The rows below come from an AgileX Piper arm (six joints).
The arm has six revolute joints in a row. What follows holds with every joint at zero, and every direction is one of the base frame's.
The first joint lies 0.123 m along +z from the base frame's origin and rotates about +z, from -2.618 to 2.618 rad.
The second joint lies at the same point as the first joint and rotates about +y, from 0 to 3.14 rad.
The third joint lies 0.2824 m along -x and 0.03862 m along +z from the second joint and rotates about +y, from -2.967 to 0 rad.
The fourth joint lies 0.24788 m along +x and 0.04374 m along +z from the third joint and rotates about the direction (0.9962, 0, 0.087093), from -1.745 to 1.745 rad.
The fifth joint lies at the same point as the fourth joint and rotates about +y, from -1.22 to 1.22 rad.
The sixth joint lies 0.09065 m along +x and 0.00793 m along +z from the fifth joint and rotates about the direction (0.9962, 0, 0.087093), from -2.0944 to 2.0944 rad.
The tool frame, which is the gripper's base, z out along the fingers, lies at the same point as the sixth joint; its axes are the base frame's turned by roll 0, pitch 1.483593 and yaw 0 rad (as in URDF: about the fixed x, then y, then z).
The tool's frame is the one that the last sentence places.
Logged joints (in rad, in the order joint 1, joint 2, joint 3, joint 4, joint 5, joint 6), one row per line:
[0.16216 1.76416 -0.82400 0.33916 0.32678 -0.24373]
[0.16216 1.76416 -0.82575 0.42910 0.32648 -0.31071]
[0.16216 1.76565 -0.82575 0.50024 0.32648 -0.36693]
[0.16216 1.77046 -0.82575 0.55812 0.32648 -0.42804]
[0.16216 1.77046 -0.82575 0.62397 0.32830 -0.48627]
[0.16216 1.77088 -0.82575 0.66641 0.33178 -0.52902]
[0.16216 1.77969 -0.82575 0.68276 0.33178 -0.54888]
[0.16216 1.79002 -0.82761 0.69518 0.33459 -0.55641]
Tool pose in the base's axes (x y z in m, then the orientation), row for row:
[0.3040 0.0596 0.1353 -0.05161 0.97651 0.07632 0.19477]
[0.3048 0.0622 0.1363 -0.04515 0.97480 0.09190 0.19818]
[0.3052 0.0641 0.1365 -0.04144 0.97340 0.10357 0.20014]
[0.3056 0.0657 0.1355 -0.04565 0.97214 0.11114 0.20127]
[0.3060 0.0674 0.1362 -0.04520 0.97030 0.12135 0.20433]
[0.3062 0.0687 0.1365 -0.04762 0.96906 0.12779 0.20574]
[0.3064 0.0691 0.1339 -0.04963 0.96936 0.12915 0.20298]
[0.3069 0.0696 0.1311 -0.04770 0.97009 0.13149 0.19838]
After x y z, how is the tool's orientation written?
As a quaternion, x y z w.
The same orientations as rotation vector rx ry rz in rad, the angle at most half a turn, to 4 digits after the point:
[-0.1447 2.7374 0.2139]
[-0.1263 2.7276 0.2571]
[-0.1158 2.7208 0.2895]
[-0.1275 2.7156 0.3105]
[-0.1261 2.7060 0.3384]
[-0.1327 2.7005 0.3561]
[-0.1385 2.7054 0.3604]
[-0.1335 2.7141 0.3679]

